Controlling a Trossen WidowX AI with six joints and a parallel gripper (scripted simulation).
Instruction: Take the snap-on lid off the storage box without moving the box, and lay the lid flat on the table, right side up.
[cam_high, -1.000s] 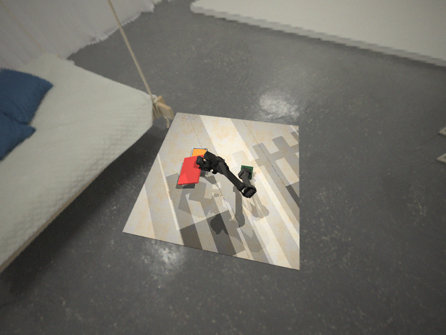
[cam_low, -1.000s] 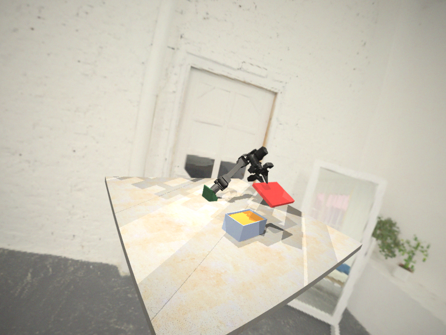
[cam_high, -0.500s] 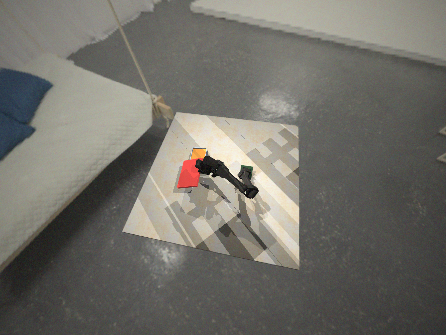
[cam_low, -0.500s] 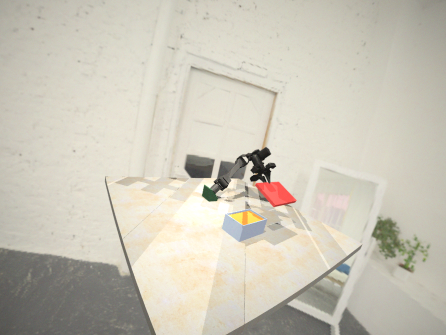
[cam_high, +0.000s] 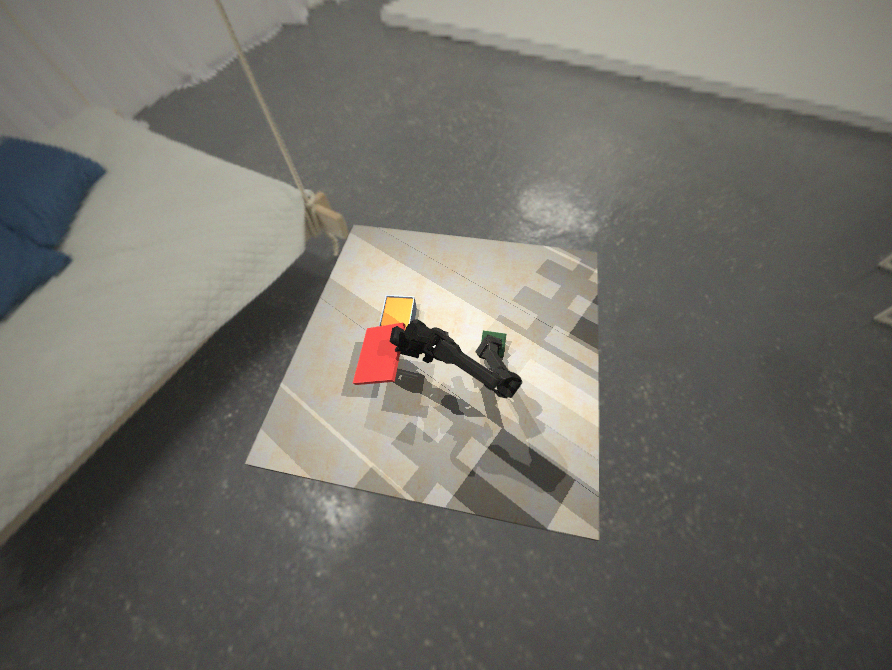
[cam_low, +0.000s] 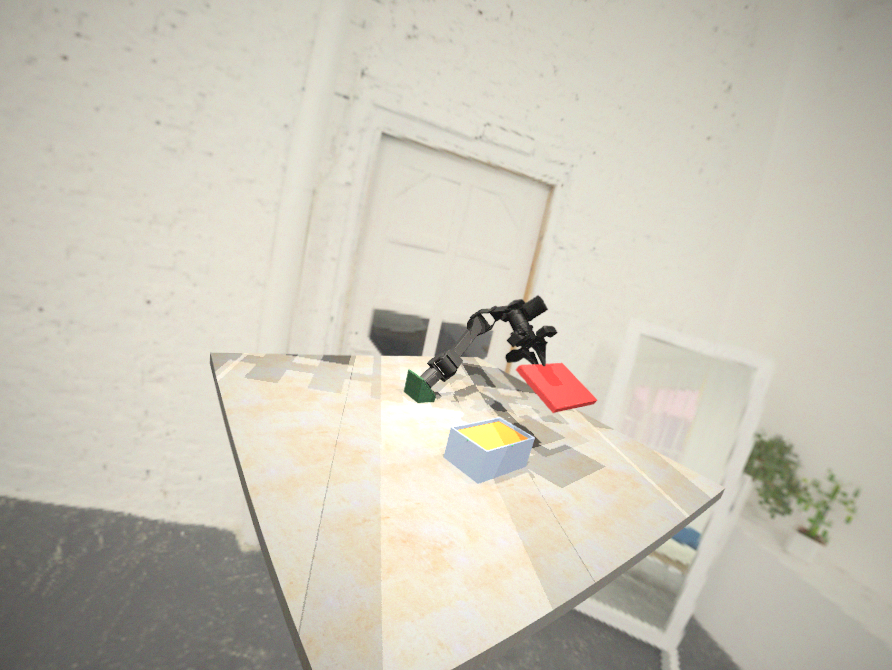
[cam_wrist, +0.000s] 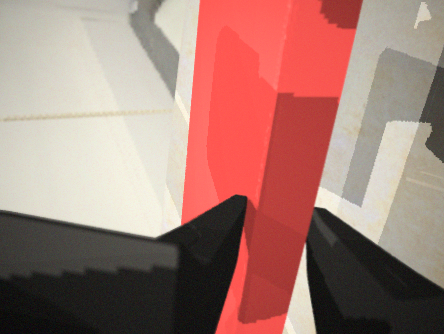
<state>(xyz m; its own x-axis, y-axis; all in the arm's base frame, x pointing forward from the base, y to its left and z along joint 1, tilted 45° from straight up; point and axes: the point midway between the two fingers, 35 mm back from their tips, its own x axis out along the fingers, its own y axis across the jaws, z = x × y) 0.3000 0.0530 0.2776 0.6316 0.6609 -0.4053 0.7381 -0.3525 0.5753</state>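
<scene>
My gripper tip is 7 cm short of the red lid, 2 cm to the right of it and 3 cm above it.
</scene>
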